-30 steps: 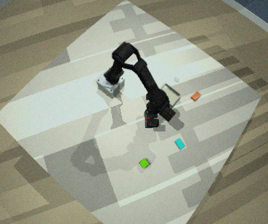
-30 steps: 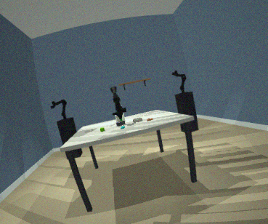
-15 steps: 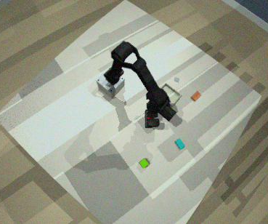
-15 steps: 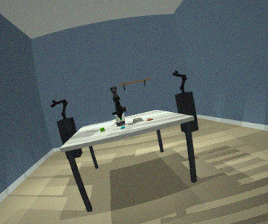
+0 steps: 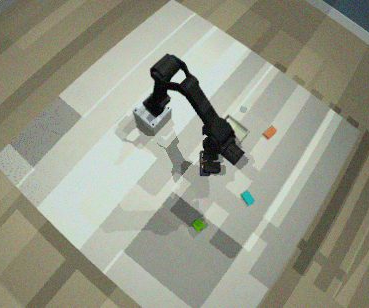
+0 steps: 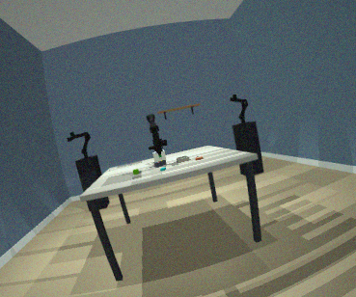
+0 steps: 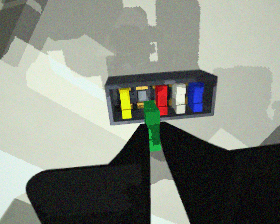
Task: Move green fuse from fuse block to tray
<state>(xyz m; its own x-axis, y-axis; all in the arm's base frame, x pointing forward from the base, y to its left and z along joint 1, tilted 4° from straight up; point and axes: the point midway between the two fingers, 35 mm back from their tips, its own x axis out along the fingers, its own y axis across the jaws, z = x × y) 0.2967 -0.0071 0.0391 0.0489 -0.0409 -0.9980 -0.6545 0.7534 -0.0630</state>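
My gripper tip is 1 cm short of the shallow pale tray, 20 cm to the right of it and 9 cm above it. The rest, counted from my gripper tip: green fuse: 1 cm below.
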